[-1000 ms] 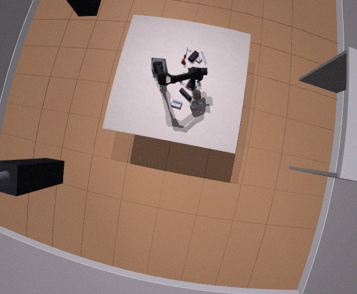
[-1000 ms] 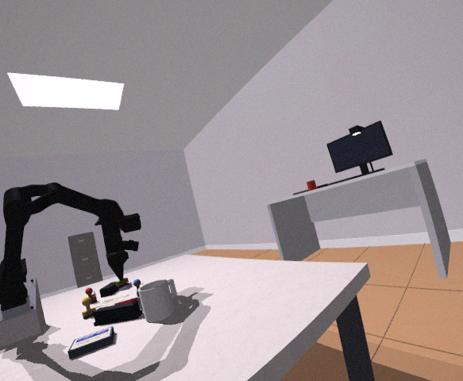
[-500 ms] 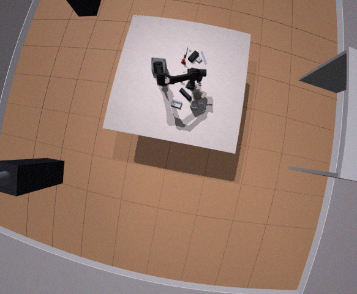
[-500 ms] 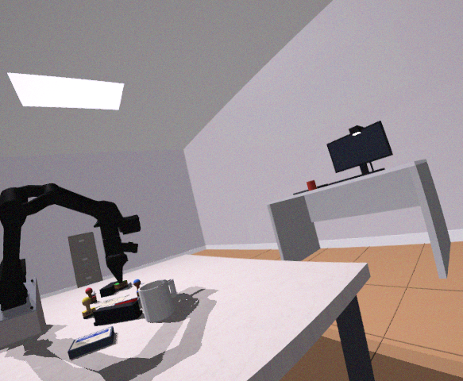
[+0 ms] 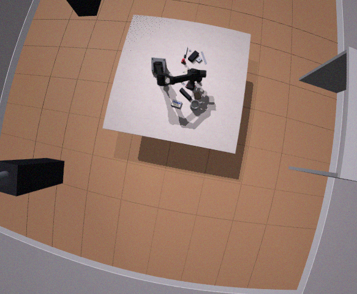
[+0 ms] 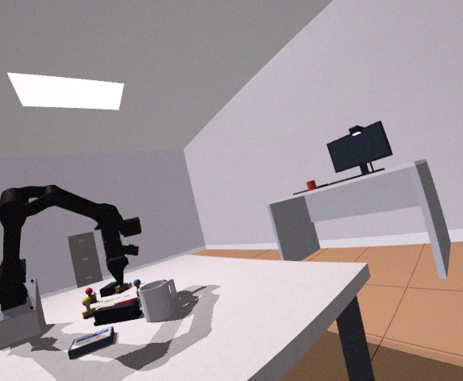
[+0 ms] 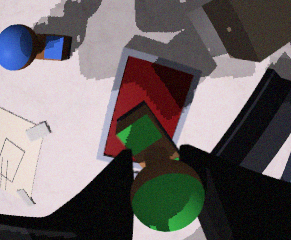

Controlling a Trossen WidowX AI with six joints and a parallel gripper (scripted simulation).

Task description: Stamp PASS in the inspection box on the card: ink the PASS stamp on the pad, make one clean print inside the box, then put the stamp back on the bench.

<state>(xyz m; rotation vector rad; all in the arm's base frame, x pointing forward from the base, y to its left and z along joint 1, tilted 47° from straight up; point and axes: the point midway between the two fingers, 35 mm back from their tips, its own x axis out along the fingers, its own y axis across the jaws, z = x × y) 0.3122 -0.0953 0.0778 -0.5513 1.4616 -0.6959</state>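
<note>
My gripper tip is 7 cm above the red ink pad. From my gripper tip the other things lie so: blue-knobbed stamp 7 cm to the left, 6 cm below, 6 cm ahead; then green-knobbed stamp right at my gripper tip; then dark long block 9 cm to the right, 6 cm below, 4 cm behind.
</note>
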